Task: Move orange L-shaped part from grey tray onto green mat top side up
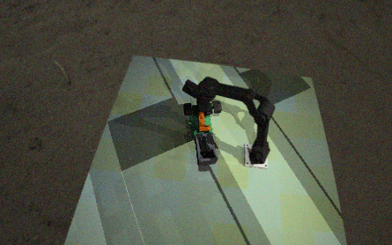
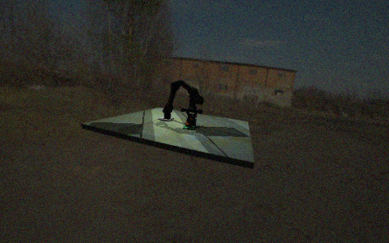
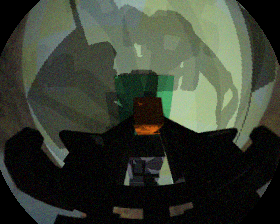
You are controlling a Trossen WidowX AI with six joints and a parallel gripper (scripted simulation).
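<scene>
My gripper tip is 30 mm to the right of the orange L-shaped part, 30 mm above it and 20 mm past it. From my gripper tip the other things lie so: green mat 90 mm below, 20 mm to the left.
</scene>
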